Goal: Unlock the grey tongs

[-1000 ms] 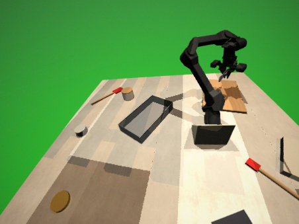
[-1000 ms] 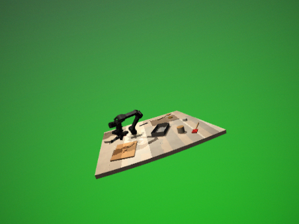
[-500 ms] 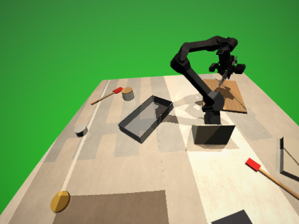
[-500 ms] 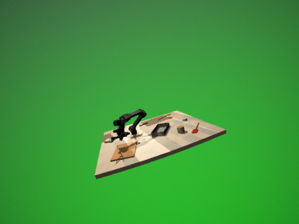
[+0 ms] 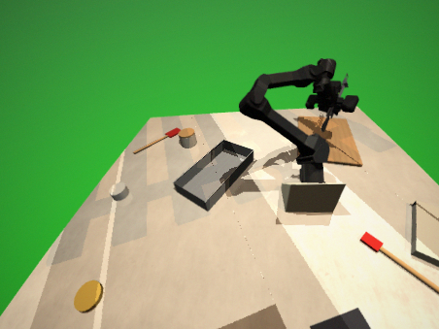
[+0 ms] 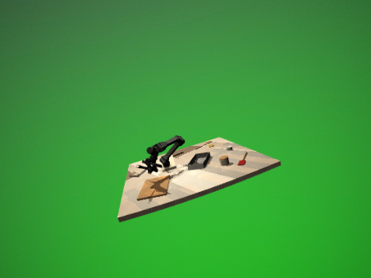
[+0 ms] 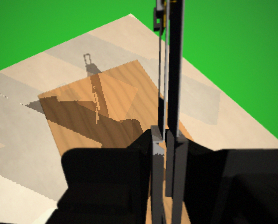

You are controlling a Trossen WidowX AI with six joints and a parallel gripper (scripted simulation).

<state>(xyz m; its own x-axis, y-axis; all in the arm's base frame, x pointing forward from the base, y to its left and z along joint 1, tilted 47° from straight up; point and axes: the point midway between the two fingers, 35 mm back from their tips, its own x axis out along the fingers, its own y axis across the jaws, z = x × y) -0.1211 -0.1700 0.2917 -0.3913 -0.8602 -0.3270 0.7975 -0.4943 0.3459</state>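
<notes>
The wooden board is 12 cm below my gripper tip, 2 cm ahead of it and 1 cm to the right of it. From my gripper tip the other things lie so: white puck: 82 cm ahead, 44 cm to the left, 11 cm below; then roasting tin: 46 cm ahead, 28 cm to the left, 10 cm below; then red-headed spatula: 83 cm ahead, 12 cm below, 5 cm to the left.
</notes>
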